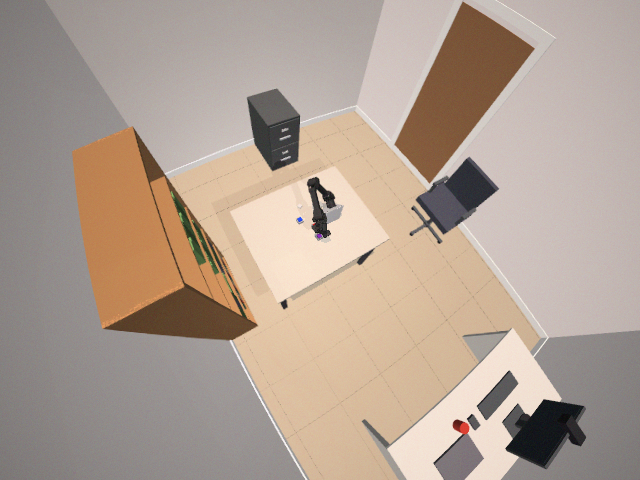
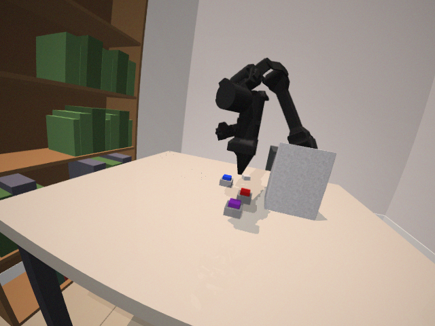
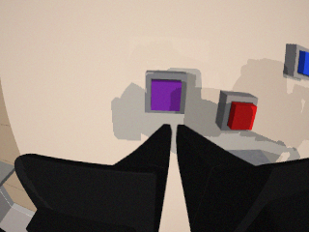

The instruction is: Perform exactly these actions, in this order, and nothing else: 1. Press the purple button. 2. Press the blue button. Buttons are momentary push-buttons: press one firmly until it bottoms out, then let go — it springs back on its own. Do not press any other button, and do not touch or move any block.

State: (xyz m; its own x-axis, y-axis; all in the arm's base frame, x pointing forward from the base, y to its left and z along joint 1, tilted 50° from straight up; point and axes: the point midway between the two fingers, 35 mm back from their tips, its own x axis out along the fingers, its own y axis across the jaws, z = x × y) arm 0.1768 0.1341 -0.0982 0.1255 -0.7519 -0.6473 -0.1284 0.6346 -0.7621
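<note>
The blue button lies 200 mm to the right of my gripper tip, 90 mm below it and 90 mm ahead of it. Also, from my gripper tip: purple button 90 mm below; red button 100 mm to the right, 90 mm below, 10 mm behind; small white block 330 mm to the right, 110 mm below, 30 mm ahead.
</note>
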